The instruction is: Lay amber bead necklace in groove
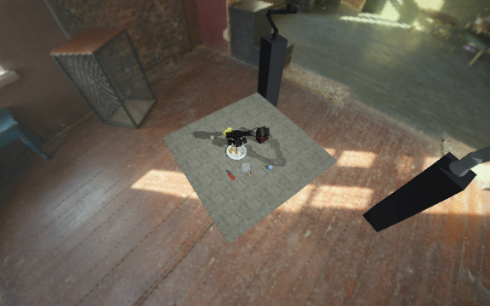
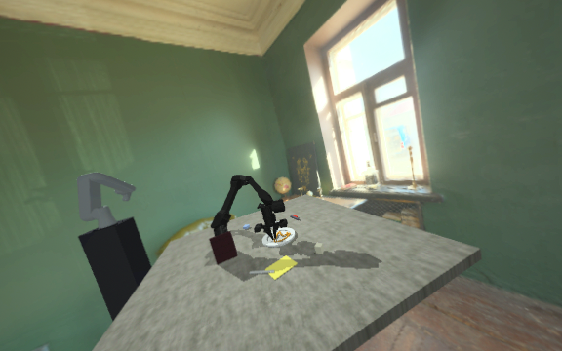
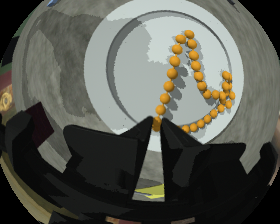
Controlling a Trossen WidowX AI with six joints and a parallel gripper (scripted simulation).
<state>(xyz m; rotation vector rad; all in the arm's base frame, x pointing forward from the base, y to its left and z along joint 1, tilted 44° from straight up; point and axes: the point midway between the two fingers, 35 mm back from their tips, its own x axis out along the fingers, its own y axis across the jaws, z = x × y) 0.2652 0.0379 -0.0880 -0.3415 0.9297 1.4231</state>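
My gripper tip is 40 mm to the right of the board, 30 mm short of it and 20 mm above it. Round my gripper tip: grey square 250 mm to the left, 40 mm ahead, 20 mm below; then white stick 210 mm to the right, 100 mm behind, 20 mm below; then yellow card 220 mm to the right, 20 mm below, 20 mm behind.
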